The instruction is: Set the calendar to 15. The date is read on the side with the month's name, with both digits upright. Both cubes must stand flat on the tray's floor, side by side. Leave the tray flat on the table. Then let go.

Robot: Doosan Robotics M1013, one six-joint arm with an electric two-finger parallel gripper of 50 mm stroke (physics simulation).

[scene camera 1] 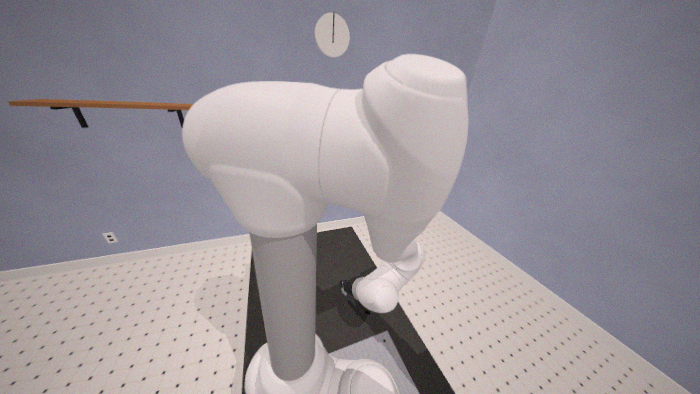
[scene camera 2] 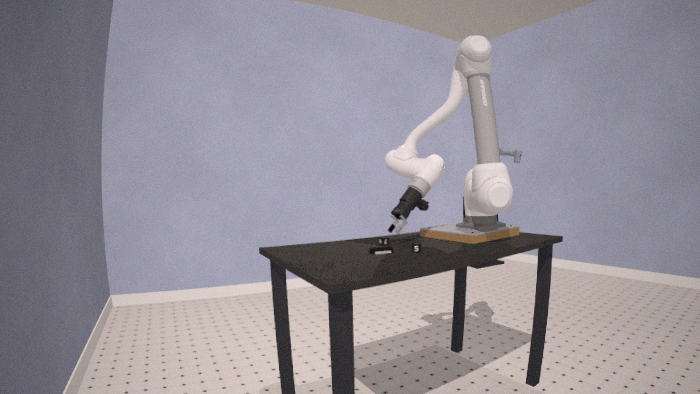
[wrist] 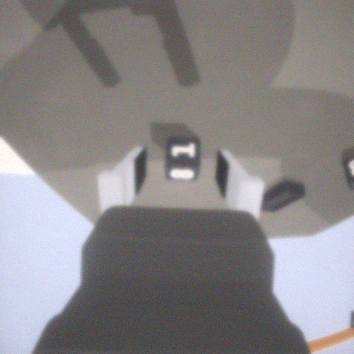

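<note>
A black cube [scene camera 2: 383, 241] [wrist: 183, 159] with white digits stands on the table beyond the tray; in the wrist view a 1 and an 8 show on two of its faces, both turned on their sides. The black tray [scene camera 2: 381, 251] [wrist: 284, 195] lies on the table, with a pale strip along its front. A second black cube [scene camera 2: 416, 248] [wrist: 351, 167] shows a 5 and stands apart from the tray. My gripper [scene camera 2: 395, 230] [wrist: 180, 163] is open and empty, tilted above the first cube, which appears between the fingertips in the wrist view. In scene camera 1 the fingertips are unclear.
The arm stands on a base plate [scene camera 1: 372, 347] [scene camera 2: 450, 237] at one end of the dark table [scene camera 2: 320, 265]. The arm covers part of the table in scene camera 1. Shadows of the arm and gripper fall on the table.
</note>
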